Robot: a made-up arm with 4 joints.
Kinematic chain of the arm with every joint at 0, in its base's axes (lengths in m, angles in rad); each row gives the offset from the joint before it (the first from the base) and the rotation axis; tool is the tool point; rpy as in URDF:
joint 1: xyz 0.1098 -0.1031 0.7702 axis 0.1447 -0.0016 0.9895
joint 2: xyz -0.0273 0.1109 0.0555 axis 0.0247 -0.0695 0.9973
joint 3: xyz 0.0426 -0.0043 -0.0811 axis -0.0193 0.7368 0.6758
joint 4: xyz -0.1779 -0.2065 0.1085 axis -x
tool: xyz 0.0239 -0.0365 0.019 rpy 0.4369 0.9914 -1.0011
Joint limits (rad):
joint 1: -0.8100..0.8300
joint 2: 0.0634..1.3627
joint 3: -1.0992..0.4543
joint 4: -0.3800..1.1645
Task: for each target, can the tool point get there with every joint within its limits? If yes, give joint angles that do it. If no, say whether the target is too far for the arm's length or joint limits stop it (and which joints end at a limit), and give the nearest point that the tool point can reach.
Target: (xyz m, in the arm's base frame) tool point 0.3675 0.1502 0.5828
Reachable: no: joint limits stop it (at a limit: joint 1, joint 2, joint 4) | nearest point 0.2894 -0.0653 0.8081 | short by 0.321 m
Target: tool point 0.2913 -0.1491 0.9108
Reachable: yes | joints -0.1030 1.2229 0.2168 0.5456
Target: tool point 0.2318 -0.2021 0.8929
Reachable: yes | joints 0.2280 0.7798 0.1560 0.3598
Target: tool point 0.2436 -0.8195 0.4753
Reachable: no: too far | nearest point 0.0826 -0.2962 0.6759 | short by 0.583 m
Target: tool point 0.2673 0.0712 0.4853
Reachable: no: joint limits stop it (at a limit: joint 1, joint 2, joint 3, joint 4) | nearest point 0.1971 -0.1811 0.6200 | short by 0.294 m
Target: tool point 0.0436 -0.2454 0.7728
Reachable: yes | joints -0.2364 1.0515 -0.6474 0.7556
